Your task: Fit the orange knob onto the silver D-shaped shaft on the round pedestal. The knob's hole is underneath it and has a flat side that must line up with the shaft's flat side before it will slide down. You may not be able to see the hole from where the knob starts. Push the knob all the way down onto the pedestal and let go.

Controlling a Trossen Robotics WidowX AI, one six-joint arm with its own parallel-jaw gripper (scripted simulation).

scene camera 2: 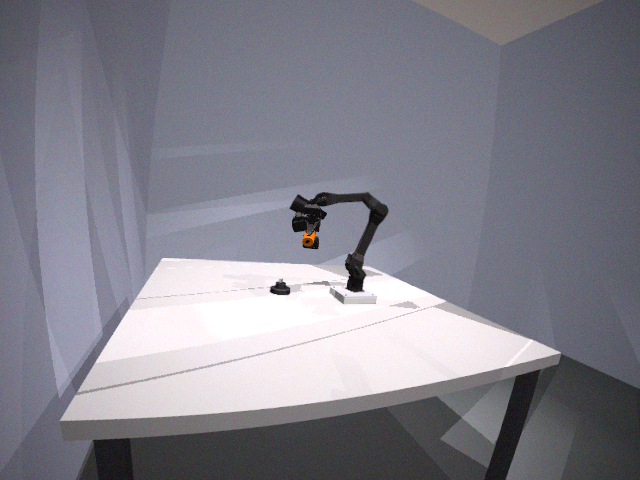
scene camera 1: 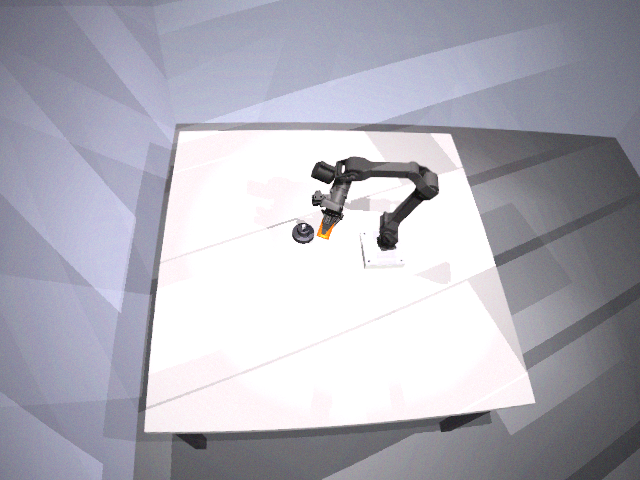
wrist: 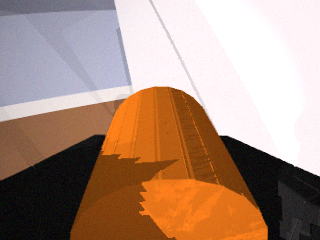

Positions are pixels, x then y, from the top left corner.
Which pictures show my gripper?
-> Scene camera 2, scene camera 1 and the wrist view: all of them.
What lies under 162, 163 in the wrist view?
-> An orange knob.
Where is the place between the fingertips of my gripper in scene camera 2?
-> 308, 240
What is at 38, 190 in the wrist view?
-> My gripper.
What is my gripper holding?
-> An orange knob.
